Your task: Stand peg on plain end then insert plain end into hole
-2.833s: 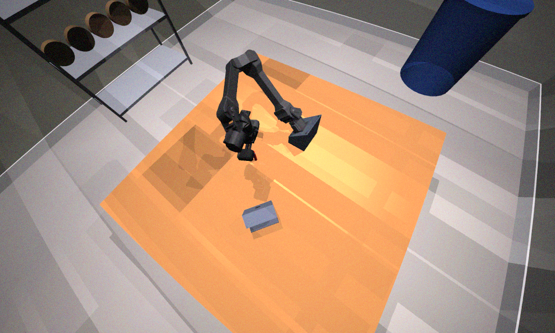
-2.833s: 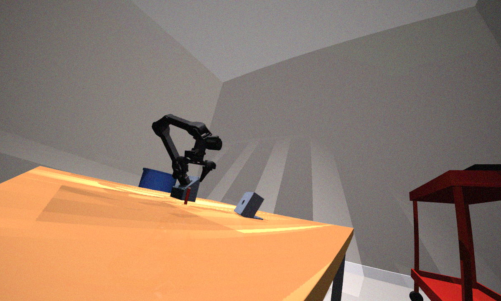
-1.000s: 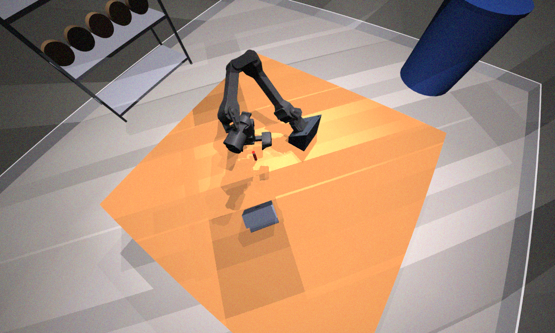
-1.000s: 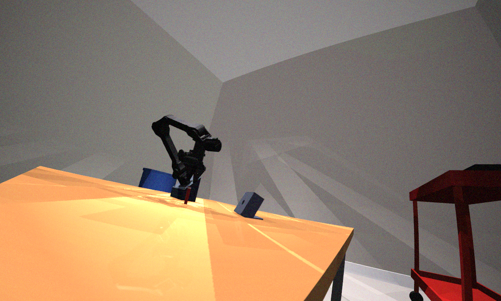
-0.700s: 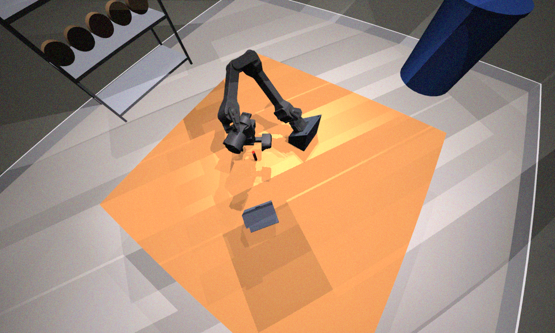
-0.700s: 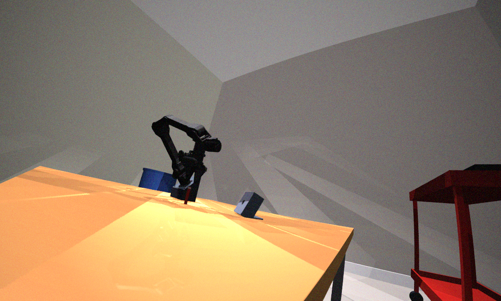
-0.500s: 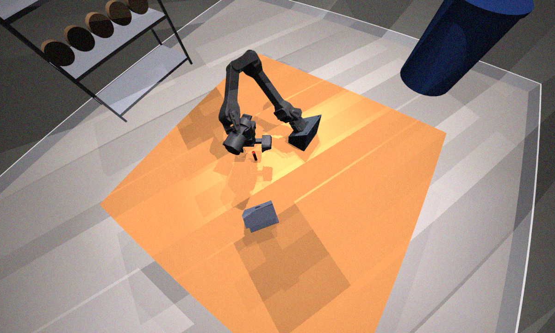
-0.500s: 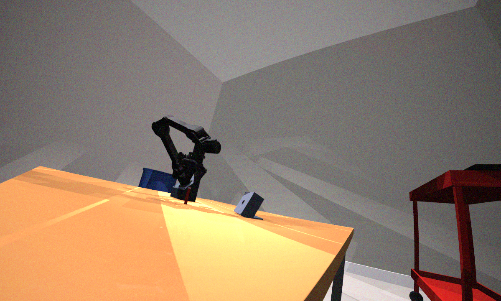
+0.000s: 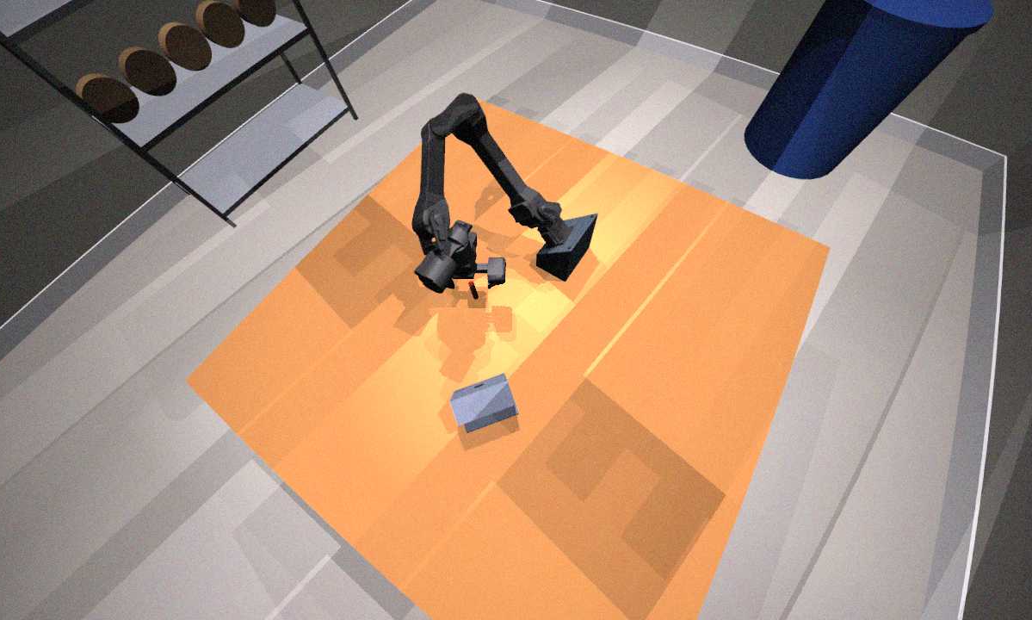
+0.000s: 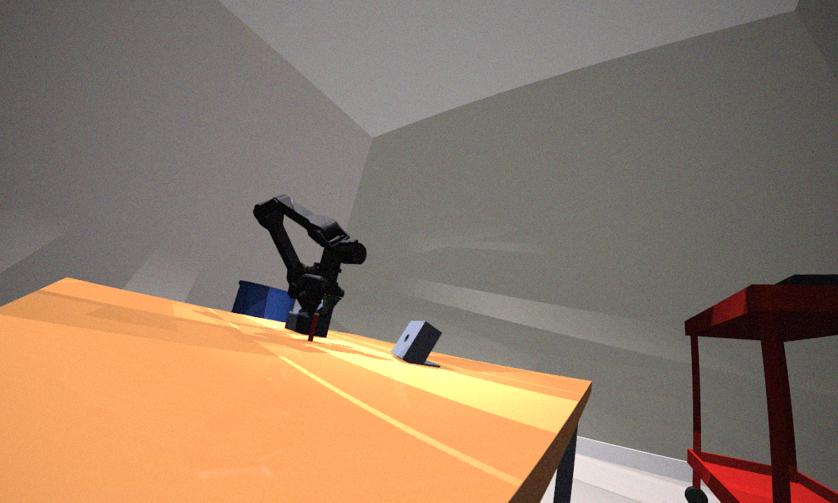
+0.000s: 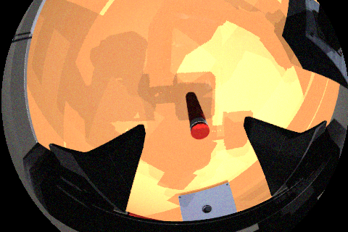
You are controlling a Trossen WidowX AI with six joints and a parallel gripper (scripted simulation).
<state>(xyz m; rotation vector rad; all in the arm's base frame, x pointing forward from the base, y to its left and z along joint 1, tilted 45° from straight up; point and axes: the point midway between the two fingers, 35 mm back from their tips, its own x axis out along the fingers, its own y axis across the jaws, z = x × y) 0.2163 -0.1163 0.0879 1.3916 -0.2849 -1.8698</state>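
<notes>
My gripper tip is 1 cm above the red peg. The rest, counted from my gripper tip: sloped grey-blue panel (22 cm ahead, 16 cm to the left, 2 cm below).
</notes>
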